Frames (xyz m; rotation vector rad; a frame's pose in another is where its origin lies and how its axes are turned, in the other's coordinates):
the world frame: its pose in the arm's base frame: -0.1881 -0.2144 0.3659 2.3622 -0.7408 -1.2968
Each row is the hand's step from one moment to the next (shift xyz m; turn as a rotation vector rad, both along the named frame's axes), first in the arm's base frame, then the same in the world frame.
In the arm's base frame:
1: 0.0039 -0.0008 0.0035 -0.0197 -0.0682 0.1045
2: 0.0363 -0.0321 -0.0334 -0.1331 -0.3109 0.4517
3: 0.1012 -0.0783 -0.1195 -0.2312 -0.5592 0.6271
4: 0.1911 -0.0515 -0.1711 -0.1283 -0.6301 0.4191
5: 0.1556 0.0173 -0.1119 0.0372 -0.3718 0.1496
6: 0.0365 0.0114 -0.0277 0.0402 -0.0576 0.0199
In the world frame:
1: -0.0001 0.0014 -0.0051 -0.0385 0.1153 -0.0345
2: 0.0576 -0.0018 -0.0119 -0.1782 0.5245 -0.1077
3: 0.1717 -0.0279 -0.0199 -0.1925 0.8436 -0.1037
4: 0.2305 -0.1015 -0.0707 0.0349 0.7627 -0.0792
5: 0.1342 -0.1159 -0.0748 0.1365 0.3674 -0.0918
6: 0.0281 -0.0338 -0.0171 0.0387 0.0456 -0.0418

